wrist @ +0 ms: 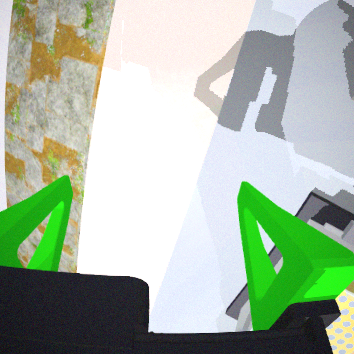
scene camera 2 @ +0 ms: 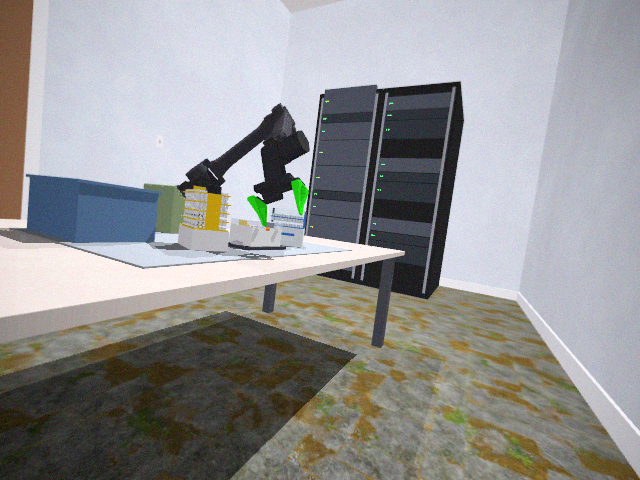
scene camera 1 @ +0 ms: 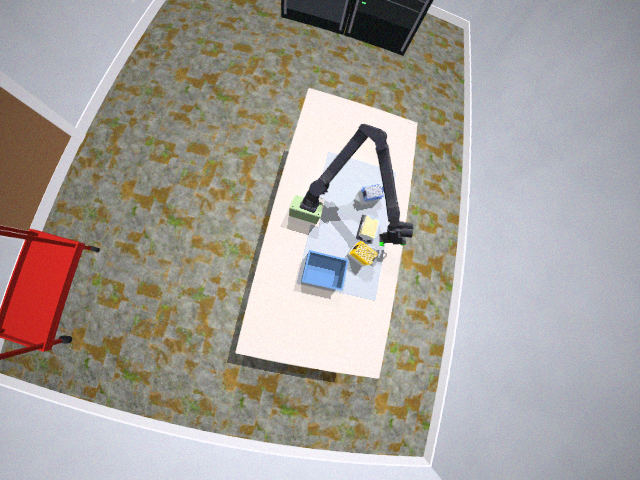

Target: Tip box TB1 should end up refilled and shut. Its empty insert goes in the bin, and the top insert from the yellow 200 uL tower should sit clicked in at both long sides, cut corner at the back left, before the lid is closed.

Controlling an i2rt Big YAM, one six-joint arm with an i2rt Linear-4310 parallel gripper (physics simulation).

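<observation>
Tip box TB1 (scene camera 1: 361,238) (scene camera 2: 264,237) stands on the mat with a pale yellow insert (scene camera 1: 369,227) (wrist: 345,322) showing on top; the wrist view cuts it off at lower right. The lid's state is too small to tell. The yellow 200 uL tower (scene camera 1: 363,253) (scene camera 2: 206,211) stands beside it on a white base, its yellow inserts stacked. The blue bin (scene camera 1: 324,271) (scene camera 2: 116,214) stands beyond the tower; its visible inside holds no insert. My gripper (scene camera 1: 391,243) (scene camera 2: 283,219) (wrist: 154,186) is open and empty, with green fingers, above and toward the table-edge side of the tip box.
A blue-and-white tower (scene camera 1: 372,192) (scene camera 2: 289,235) stands on the mat (scene camera 1: 343,178) beyond the tip box. A green block (scene camera 1: 305,214) (scene camera 2: 168,206) is by the arm's base. The table (scene camera 1: 310,330) has its long edge close to my gripper. Black server racks (scene camera 2: 382,196) stand behind.
</observation>
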